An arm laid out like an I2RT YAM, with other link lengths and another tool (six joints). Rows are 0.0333 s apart.
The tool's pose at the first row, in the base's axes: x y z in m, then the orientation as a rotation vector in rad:
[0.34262 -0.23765 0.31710 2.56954 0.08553 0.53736]
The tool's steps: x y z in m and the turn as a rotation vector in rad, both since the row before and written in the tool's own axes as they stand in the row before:
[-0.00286 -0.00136 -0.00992 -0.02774 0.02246 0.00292]
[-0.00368 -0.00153 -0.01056 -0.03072 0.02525 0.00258]
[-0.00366 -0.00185 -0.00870 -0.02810 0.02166 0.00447]
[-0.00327 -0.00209 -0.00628 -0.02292 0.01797 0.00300]
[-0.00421 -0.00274 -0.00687 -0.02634 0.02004 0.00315]
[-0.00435 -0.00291 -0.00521 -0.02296 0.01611 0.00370]
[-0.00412 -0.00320 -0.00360 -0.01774 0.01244 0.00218]
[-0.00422 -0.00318 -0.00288 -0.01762 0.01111 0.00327]
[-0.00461 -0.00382 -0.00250 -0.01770 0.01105 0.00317]
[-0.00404 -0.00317 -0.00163 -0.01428 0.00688 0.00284]
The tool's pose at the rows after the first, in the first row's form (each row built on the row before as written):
[0.33617 -0.23227 0.32326 2.53739 0.08156 0.56471]
[0.32858 -0.22641 0.32921 2.50128 0.07815 0.59465]
[0.32167 -0.22106 0.33323 2.46877 0.07190 0.62059]
[0.31613 -0.21661 0.33523 2.44188 0.06775 0.64149]
[0.30952 -0.21144 0.33666 2.41093 0.06314 0.66425]
[0.30358 -0.20705 0.33653 2.38441 0.05745 0.68256]
[0.29868 -0.20330 0.33507 2.36372 0.05388 0.69619]
[0.29408 -0.20003 0.33298 2.34372 0.04852 0.70862]
[0.28948 -0.19660 0.32996 2.32359 0.04326 0.72077]
[0.28575 -0.19410 0.32698 2.30808 0.03780 0.72824]

